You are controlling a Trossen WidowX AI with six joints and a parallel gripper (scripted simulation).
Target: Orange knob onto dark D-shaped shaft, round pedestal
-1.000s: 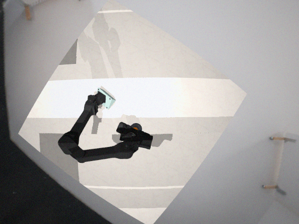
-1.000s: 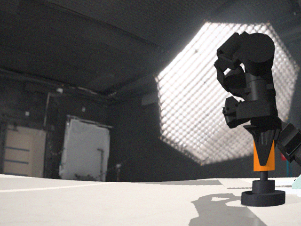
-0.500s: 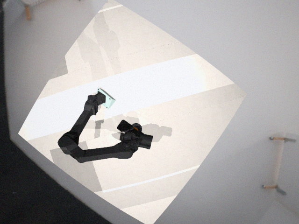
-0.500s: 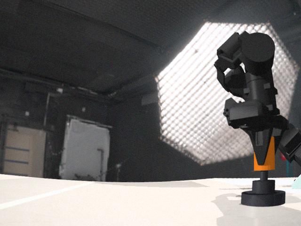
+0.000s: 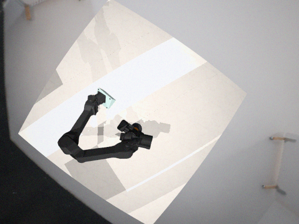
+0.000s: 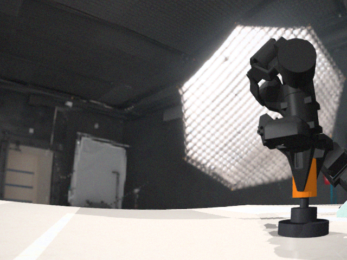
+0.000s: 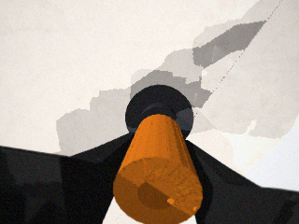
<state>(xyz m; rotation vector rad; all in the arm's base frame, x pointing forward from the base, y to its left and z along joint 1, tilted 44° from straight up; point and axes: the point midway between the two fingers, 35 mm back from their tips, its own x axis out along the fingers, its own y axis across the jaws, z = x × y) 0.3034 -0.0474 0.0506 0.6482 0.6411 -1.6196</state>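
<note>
Now: the orange knob 20 mm above my gripper tip. Round my gripper tip: round pedestal: 40 mm below.
</note>
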